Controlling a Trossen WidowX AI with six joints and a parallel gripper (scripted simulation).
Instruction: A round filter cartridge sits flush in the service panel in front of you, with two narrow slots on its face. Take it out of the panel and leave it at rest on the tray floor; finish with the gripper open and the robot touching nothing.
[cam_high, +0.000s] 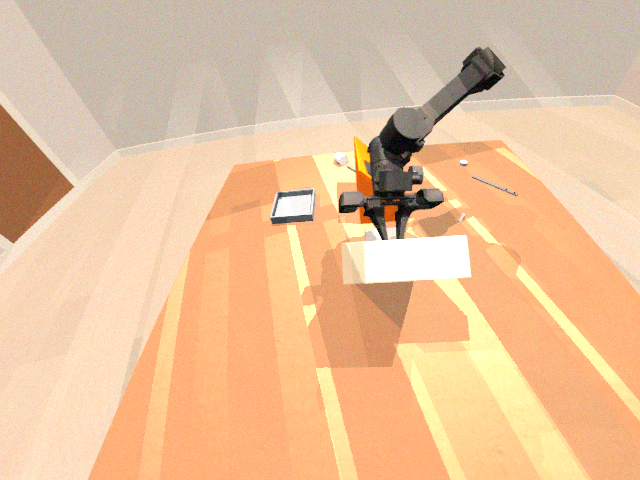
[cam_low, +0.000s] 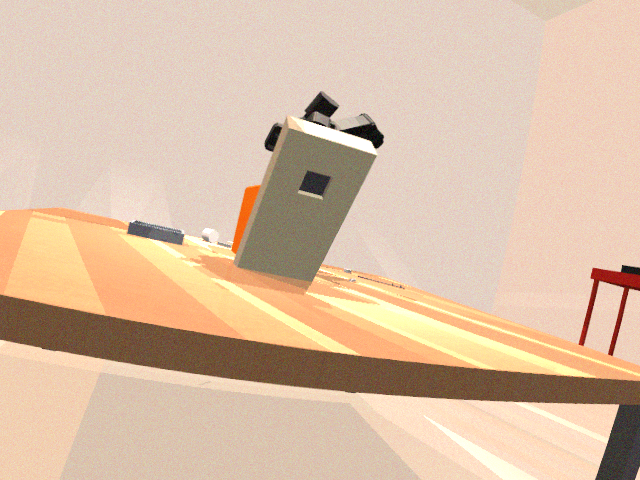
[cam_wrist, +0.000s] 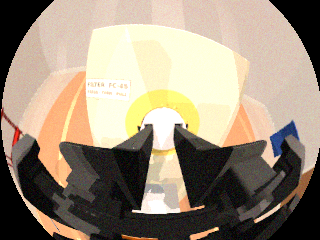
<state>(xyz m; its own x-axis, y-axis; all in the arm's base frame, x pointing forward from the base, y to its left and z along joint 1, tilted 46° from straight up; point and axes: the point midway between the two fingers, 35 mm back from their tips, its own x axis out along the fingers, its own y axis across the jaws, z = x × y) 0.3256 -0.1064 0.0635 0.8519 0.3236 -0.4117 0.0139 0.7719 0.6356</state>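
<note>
Now: the cream service panel 3 cm behind my gripper tip and 8 cm below it. The rest, counted from my gripper tip: grey tray (44 cm behind, 25 cm to the right, 23 cm below); then round filter cartridge (1 cm ahead, 1 cm below); then small white block (72 cm behind, 4 cm to the right, 21 cm below).
</note>
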